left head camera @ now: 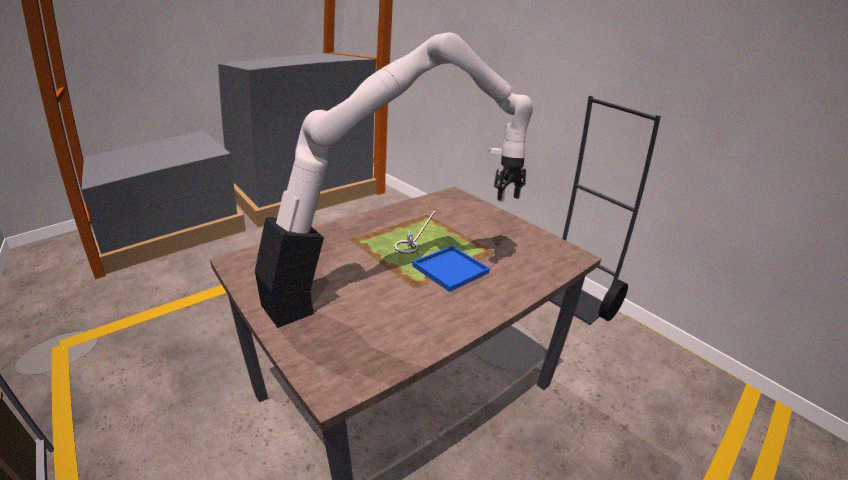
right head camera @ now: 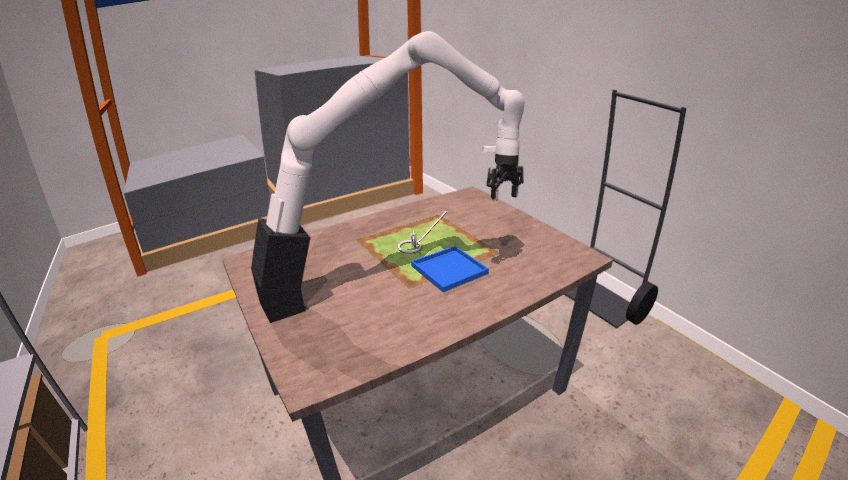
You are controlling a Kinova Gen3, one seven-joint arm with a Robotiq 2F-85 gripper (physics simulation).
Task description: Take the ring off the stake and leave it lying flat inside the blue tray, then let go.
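Frame: origin at the arm's base, x back, y right, z up, level; millimetres.
Seen in the pictures: gripper, fingertip midpoint: point(left head camera: 508, 199) point(right head camera: 504, 198); arm's base, link origin: point(left head camera: 294, 226) point(right head camera: 283, 227).
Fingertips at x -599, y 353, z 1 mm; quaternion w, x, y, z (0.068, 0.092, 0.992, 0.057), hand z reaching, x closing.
Pixels of each thing's top centre, then the offset from my fingertips to it. "spot": a spot on its surface instead. Level surfaces: height alone.
- pale ring, surface spot: point(left head camera: 396, 248) point(right head camera: 399, 248) spot: dx +148, dy -349, dz -259 mm
- shallow blue tray, top centre: point(right head camera: 449, 264) point(left head camera: 451, 264) dx +122, dy -123, dz -246 mm
- brown mat, surface height: dz -267 mm
- wooden table, surface height: dz -268 mm
A pale ring point(left head camera: 396, 248) point(right head camera: 400, 249) lies low at the foot of the stake, and a small grey upright piece stands at its rim. The thin white stake point(left head camera: 424, 226) point(right head camera: 433, 226) leans up to the right from the mat. Whether the ring fully encircles its foot is too small to tell. The shallow blue tray point(left head camera: 452, 269) point(right head camera: 450, 269) is empty and sits to the right of the ring, nearer the camera. My gripper point(left head camera: 508, 195) point(right head camera: 504, 195) is open and empty, pointing down, high above the table and well to the right of the stake.
A green and brown mat point(left head camera: 386, 237) point(right head camera: 389, 237) lies under the ring and partly under the tray. The wooden table point(left head camera: 380, 333) point(right head camera: 368, 327) carries the black arm base point(left head camera: 288, 267) point(right head camera: 280, 267) at its left. A hand truck point(left head camera: 605, 197) point(right head camera: 633, 196) stands beyond the table's right side.
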